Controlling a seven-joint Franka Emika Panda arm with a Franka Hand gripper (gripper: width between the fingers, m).
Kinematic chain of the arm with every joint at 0, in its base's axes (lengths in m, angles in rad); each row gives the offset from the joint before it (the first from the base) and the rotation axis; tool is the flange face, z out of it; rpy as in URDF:
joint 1: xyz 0 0 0.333 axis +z
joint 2: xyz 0 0 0 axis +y
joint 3: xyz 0 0 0.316 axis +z
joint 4: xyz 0.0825 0 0 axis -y
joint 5: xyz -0.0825 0 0.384 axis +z
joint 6: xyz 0 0 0 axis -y
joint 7: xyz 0.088 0 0 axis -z
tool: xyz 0 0 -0.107 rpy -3.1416 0 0
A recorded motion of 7 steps. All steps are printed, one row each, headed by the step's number.
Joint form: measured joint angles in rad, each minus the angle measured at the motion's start. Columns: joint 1, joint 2, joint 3, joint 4, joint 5, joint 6, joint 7.
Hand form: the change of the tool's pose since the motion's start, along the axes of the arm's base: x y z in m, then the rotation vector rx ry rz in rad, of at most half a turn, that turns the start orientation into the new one. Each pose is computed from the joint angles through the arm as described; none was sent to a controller.
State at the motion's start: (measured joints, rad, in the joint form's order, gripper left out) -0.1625 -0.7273 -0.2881 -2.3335 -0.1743 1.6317 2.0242
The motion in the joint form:
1: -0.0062 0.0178 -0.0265 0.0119 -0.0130 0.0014 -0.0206
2: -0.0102 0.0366 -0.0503 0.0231 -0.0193 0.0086 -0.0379
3: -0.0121 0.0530 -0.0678 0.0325 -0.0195 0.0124 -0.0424
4: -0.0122 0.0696 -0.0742 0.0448 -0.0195 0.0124 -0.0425
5: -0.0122 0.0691 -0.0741 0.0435 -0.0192 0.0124 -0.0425
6: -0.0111 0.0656 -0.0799 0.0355 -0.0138 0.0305 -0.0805
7: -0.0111 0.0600 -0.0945 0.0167 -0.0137 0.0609 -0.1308
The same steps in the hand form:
1: -0.0017 -0.0148 -0.0024 0.0029 0.0072 -0.0071
2: -0.0020 -0.0277 -0.0048 0.0080 0.0087 -0.0140
3: -0.0016 -0.0366 -0.0071 0.0160 0.0112 -0.0271
4: 0.0011 -0.0411 -0.0074 0.0174 0.0161 -0.0348
5: 0.0010 -0.0409 -0.0078 0.0181 0.0166 -0.0345
6: 0.0011 -0.0420 -0.0095 0.0214 0.0000 0.0009
7: -0.0004 -0.0462 -0.0153 0.0234 -0.0194 0.0429

